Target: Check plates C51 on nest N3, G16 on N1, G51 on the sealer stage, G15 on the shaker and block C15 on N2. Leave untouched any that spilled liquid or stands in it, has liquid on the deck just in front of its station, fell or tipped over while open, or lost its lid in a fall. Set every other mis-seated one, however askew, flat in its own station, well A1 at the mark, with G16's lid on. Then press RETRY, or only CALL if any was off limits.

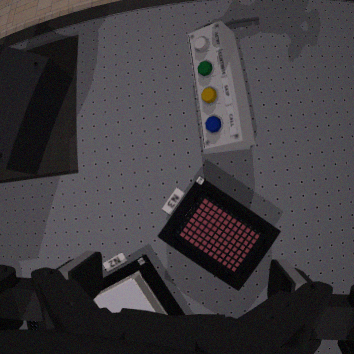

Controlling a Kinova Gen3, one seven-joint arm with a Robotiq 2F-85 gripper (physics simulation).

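Note:
The plate C51 shows as a black piece with a grid of pink-red wells on nest N3, beside the N3 label. Its outline looks about in line with the nest; whether it is fully down cannot be told. A small white mark is at the nest's upper corner. The pale block C15 lies on black nest N2, partly hidden by the gripper. The button box has white RETRY and blue CALL buttons. My gripper is open, with nothing between its fingers. G16, G51 and G15 do not show.
Green and yellow buttons sit between the white and blue ones. A dark, open-looking box stands at the left. The perforated grey deck ends at a dark edge near the tiled floor, upper left.

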